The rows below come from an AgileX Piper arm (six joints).
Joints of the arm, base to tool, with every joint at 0 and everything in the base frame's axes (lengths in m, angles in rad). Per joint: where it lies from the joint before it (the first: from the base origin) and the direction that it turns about. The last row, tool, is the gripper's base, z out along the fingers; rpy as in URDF.
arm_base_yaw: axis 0 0 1 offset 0 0 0.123
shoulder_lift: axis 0 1 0 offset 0 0 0
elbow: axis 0 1 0 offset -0.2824 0 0.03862
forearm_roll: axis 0.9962 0 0.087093 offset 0.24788 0 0.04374
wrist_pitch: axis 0 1 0 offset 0 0 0
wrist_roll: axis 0.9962 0 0.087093 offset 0.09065 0 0.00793
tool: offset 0 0 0 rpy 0 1.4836 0
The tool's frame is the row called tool.
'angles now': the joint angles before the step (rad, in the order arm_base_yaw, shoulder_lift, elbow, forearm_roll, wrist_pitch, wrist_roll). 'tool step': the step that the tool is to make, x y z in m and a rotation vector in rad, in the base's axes. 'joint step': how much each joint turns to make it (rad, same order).
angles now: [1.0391 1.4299 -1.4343 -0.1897 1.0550 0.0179]
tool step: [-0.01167 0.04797 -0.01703 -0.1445 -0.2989 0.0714]
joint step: [0.1897 0.1183 -0.0188 -0.4155 -0.0468 0.1520]
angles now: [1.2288 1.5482 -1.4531 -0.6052 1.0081 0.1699]
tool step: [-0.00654 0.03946 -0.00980 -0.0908 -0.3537 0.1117]
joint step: [0.1066 0.1014 0.0000 -0.4282 -0.0665 0.1123]
